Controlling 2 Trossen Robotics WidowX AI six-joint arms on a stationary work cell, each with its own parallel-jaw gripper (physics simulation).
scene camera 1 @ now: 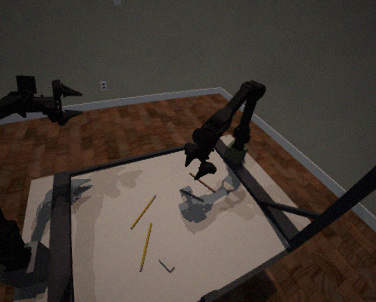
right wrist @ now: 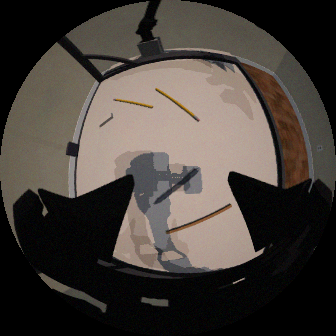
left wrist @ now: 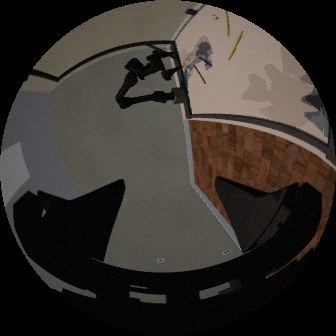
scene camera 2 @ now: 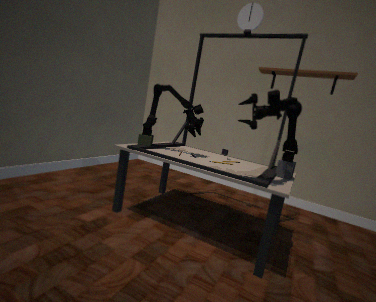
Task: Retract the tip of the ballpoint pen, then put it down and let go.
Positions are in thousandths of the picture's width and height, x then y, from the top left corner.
Labels:
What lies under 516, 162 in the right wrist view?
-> A dark frame.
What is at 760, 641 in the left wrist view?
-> My left gripper.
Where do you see a dark frame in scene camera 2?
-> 701, 598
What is my left gripper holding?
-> Nothing.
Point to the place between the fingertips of my right gripper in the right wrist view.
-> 543, 528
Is my left gripper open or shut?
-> Open.

